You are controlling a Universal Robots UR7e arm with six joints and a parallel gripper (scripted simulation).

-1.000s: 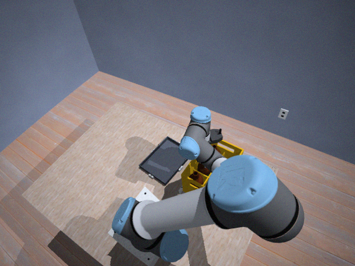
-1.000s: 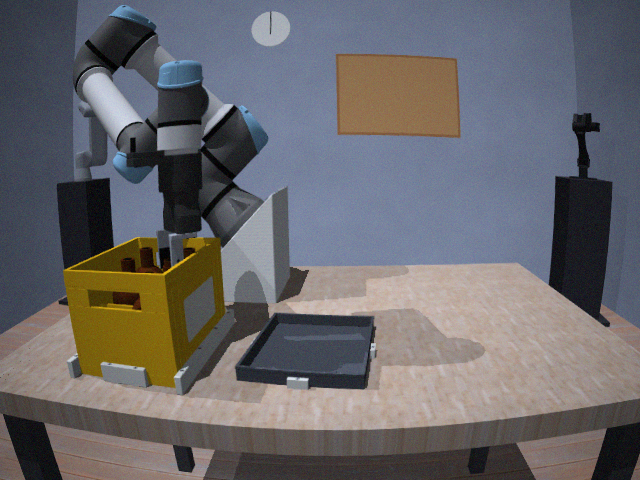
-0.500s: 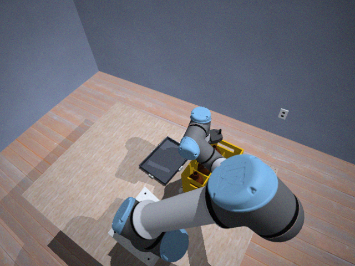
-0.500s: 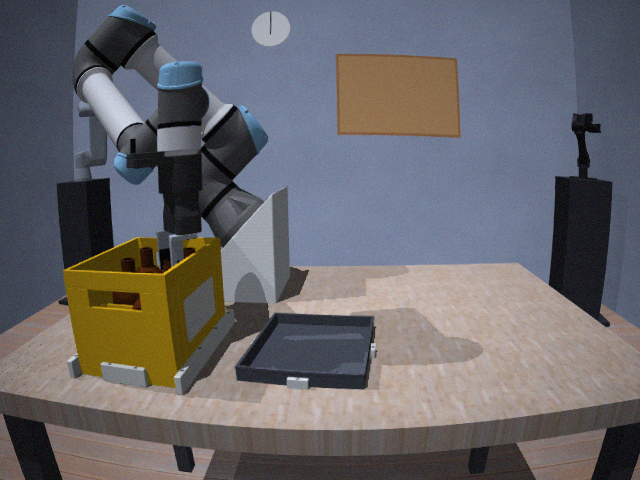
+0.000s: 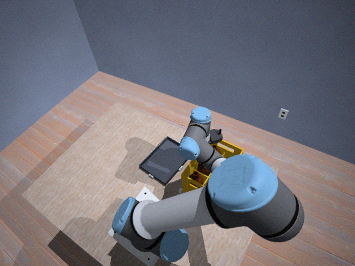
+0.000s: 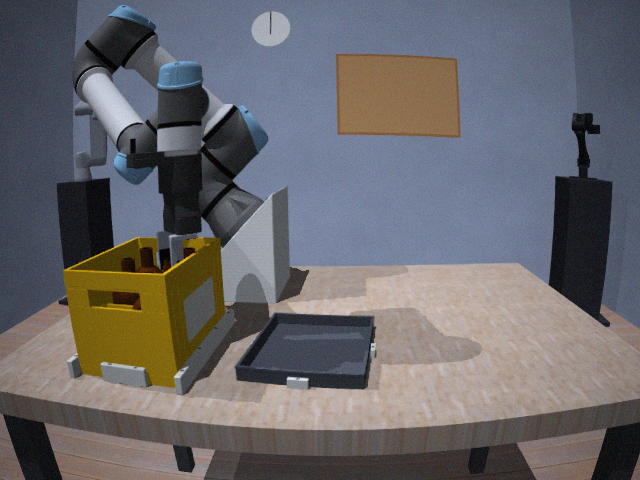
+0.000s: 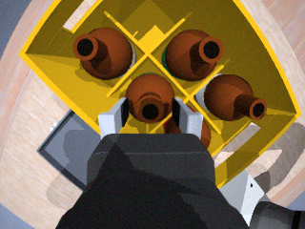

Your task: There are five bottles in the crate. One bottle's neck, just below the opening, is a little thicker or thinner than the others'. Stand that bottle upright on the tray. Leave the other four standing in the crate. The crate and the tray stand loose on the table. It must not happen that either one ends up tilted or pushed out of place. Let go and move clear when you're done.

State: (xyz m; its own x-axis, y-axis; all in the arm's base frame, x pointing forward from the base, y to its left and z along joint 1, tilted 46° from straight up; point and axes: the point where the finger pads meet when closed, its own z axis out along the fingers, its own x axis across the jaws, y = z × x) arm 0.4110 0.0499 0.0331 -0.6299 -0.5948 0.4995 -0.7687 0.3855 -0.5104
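My hand is 8 cm above the yellow crate, 4 cm to the left of it and 1 cm short of it. Also, from my hand: dark tray: 23 cm to the left, 15 cm below, 5 cm behind; then bottle: 9 cm ahead, 7 cm below, 1 cm to the left.
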